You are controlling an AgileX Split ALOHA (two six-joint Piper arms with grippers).
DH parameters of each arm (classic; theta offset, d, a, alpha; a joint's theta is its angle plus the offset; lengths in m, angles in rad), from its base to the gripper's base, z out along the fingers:
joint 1: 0 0.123 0 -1.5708
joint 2: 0.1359 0 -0.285 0
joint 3: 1.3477 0 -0.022 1.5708
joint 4: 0 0.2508 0 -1.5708
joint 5: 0 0 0.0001 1.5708
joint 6: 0 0.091 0 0
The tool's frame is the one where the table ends.
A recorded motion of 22 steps. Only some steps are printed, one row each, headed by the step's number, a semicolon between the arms.
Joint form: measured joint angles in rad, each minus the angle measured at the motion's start. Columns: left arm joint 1, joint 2, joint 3, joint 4, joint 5, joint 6; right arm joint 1, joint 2, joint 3, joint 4, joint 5, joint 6.
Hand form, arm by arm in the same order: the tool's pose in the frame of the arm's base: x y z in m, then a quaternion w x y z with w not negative. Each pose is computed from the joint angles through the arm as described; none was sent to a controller.
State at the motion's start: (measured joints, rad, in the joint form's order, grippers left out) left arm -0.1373 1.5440 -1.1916 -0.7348 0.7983 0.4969; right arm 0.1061 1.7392 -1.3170 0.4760 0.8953 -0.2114
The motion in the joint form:
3: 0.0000 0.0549 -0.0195 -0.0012 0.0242 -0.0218; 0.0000 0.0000 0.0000 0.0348 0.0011 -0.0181
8: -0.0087 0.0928 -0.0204 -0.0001 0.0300 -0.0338; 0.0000 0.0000 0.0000 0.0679 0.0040 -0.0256
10: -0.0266 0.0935 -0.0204 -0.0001 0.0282 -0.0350; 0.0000 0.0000 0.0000 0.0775 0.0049 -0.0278
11: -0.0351 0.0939 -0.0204 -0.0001 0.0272 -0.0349; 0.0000 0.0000 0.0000 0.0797 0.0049 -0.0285
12: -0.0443 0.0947 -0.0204 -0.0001 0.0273 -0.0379; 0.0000 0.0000 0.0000 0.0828 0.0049 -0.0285
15: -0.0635 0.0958 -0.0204 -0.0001 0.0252 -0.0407; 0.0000 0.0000 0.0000 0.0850 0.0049 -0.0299
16: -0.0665 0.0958 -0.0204 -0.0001 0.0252 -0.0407; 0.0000 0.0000 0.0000 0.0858 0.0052 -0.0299
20: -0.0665 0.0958 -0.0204 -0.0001 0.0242 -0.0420; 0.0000 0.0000 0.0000 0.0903 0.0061 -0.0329
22: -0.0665 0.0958 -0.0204 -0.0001 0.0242 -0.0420; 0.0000 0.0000 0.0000 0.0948 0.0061 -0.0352
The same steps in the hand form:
3: 0.3277 -0.0905 0.2854 0.25652 0.10248 0.92175 -0.27216; 0.3569 0.0730 0.2560 0.17673 -0.03883 0.96067 0.21063
8: 0.3324 -0.0944 0.2726 0.23394 0.09792 0.92751 -0.27462; 0.3569 0.0751 0.2570 0.17634 -0.03447 0.95782 0.22425
10: 0.3309 -0.1003 0.2724 0.23177 0.10526 0.92668 -0.27654; 0.3568 0.0757 0.2573 0.17622 -0.03323 0.95696 0.22820
11: 0.3302 -0.1031 0.2722 0.23086 0.10902 0.92623 -0.27735; 0.3569 0.0759 0.2574 0.17631 -0.03301 0.95674 0.22906
12: 0.3293 -0.1061 0.2720 0.22874 0.11182 0.92600 -0.27874; 0.3569 0.0761 0.2575 0.17633 -0.03223 0.95645 0.23037
15: 0.3276 -0.1124 0.2716 0.22608 0.11891 0.92512 -0.28089; 0.3569 0.0762 0.2576 0.17650 -0.03235 0.95622 0.23118
16: 0.3272 -0.1134 0.2716 0.22566 0.12030 0.92494 -0.28123; 0.3569 0.0762 0.2576 0.17637 -0.03219 0.95616 0.23154
20: 0.3273 -0.1134 0.2717 0.22592 0.11952 0.92498 -0.28122; 0.3568 0.0765 0.2578 0.17632 -0.03261 0.95574 0.23326
22: 0.3273 -0.1134 0.2717 0.22592 0.11952 0.92498 -0.28122; 0.3569 0.0768 0.2579 0.17662 -0.03257 0.95527 0.23496

